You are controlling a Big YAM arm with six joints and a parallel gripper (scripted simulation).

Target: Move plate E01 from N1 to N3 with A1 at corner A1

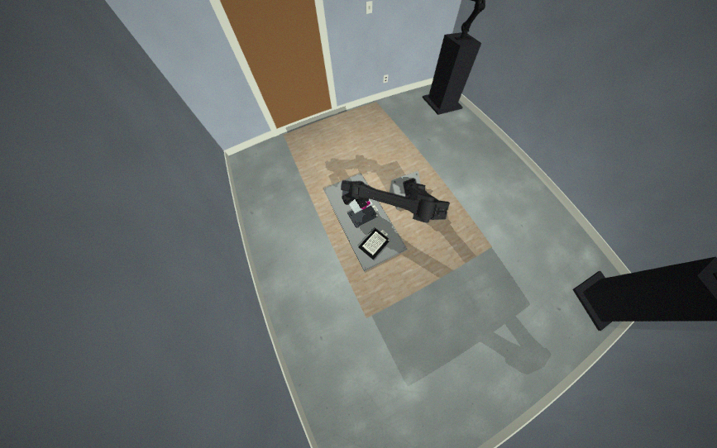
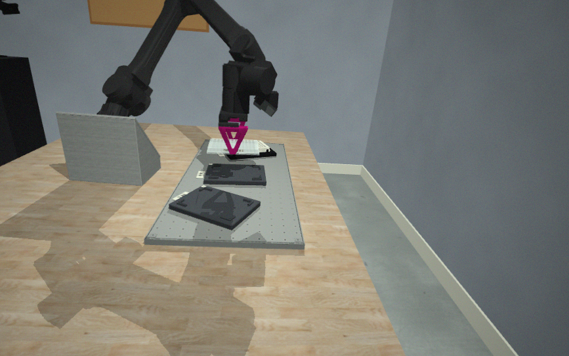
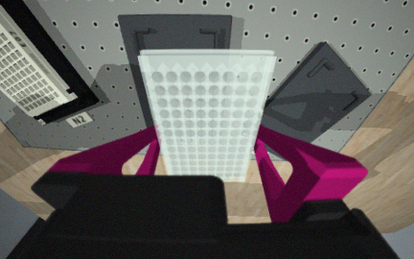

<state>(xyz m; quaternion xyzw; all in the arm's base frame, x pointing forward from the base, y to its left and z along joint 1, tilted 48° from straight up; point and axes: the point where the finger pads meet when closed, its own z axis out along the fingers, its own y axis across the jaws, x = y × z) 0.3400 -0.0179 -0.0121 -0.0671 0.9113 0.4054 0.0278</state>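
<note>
The dark nest N3 lies 9 cm below my hand and 4 cm to the left of it. From my hand the other things lie so: dark plate nest N1: 15 cm to the right, 9 cm below, 1 cm behind; N1 label: 11 cm to the right, 10 cm below, 10 cm behind; N2 label: 21 cm to the left, 10 cm below, 8 cm behind.
</note>
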